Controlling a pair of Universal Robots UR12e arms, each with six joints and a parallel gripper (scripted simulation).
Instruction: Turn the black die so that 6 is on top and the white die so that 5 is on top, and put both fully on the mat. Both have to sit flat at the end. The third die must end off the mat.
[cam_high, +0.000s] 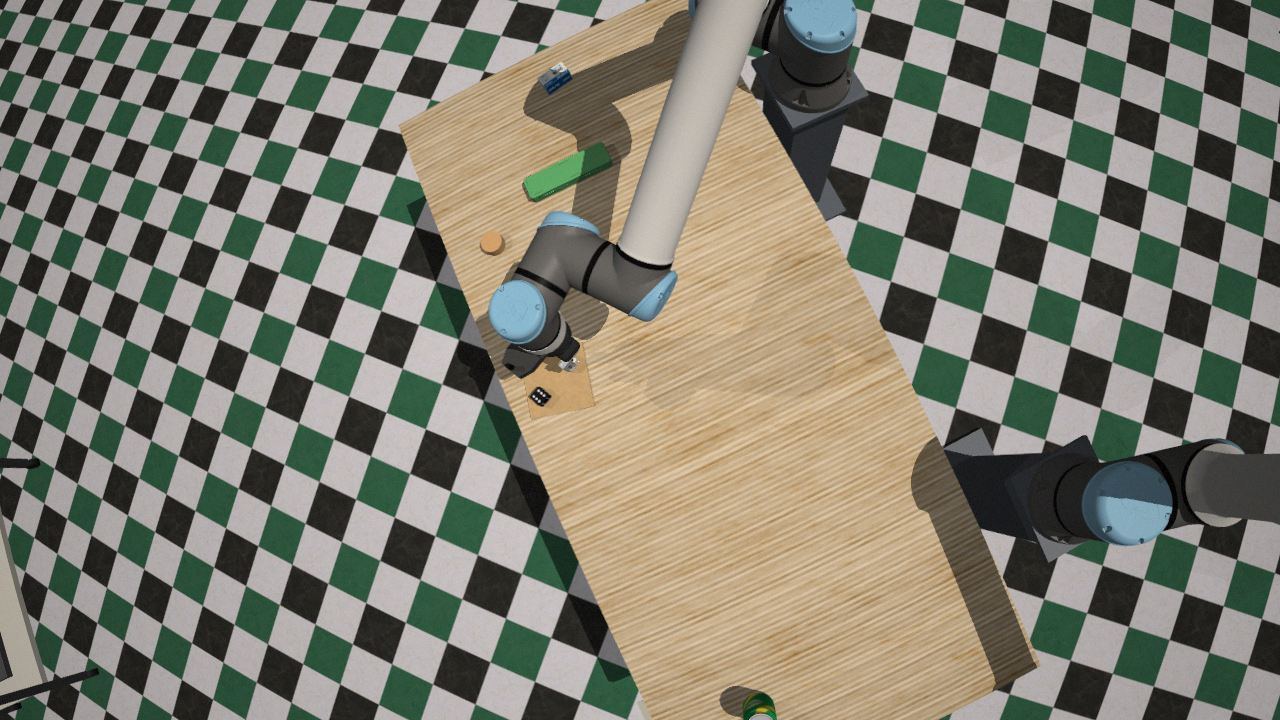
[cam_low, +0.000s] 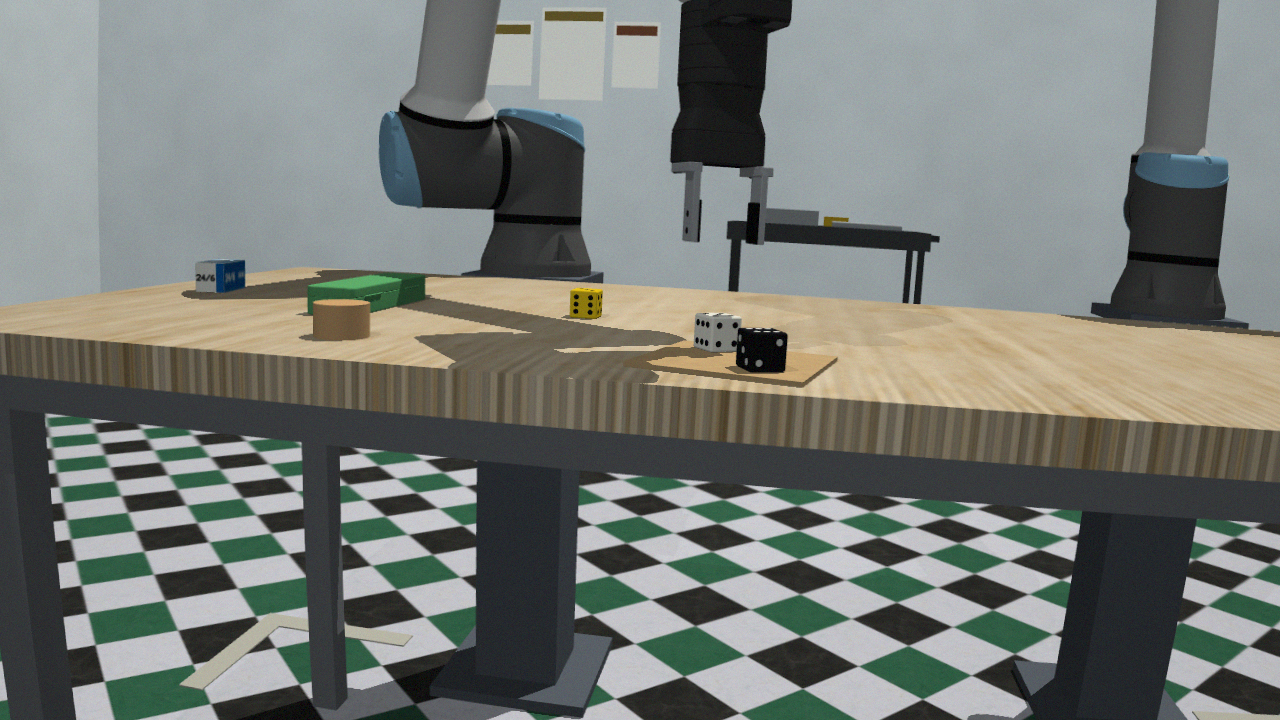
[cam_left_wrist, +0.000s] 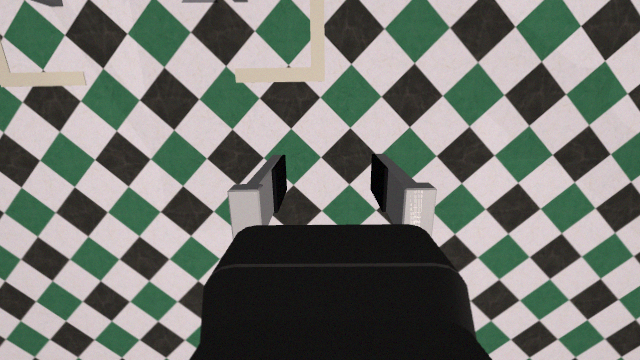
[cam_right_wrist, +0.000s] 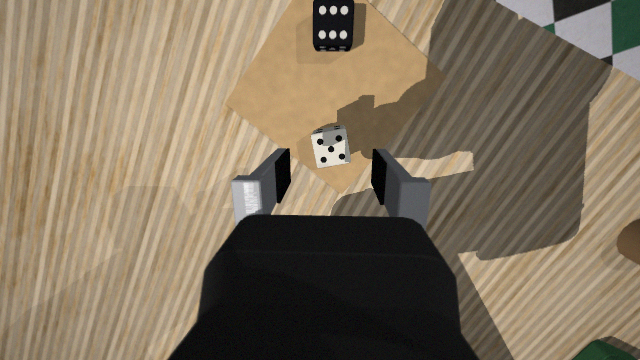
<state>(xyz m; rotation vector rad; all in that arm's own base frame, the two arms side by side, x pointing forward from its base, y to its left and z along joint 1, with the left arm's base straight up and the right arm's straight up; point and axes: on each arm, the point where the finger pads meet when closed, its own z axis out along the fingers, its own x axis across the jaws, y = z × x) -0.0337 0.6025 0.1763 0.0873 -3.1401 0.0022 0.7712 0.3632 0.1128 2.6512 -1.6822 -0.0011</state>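
Observation:
The white die lies 90 mm below my right hand. Round my right hand: yellow die (210 mm behind, 140 mm to the right, 100 mm below); tan mat (110 mm below, 40 mm ahead, 20 mm to the left); black die (90 mm below, 80 mm ahead, 30 mm to the left).

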